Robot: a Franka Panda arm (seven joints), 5 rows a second.
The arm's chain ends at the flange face. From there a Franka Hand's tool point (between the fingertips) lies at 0.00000 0.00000 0.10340 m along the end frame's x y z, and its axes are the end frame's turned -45 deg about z.
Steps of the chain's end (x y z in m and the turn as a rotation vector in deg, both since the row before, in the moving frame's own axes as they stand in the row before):
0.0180 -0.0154 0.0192 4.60 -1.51 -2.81
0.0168 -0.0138 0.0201 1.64 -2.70 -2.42
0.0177 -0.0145 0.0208 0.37 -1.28 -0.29
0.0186 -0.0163 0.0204 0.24 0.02 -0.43
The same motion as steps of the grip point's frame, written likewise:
0.0274 -0.0060 0.0188 4.32 2.18 -2.81
0.0202 -0.0034 0.0199 3.07 -0.75 -2.42
0.0216 0.0002 0.0208 1.17 -0.64 -0.29
0.0250 0.0013 0.0204 0.16 0.18 -0.43

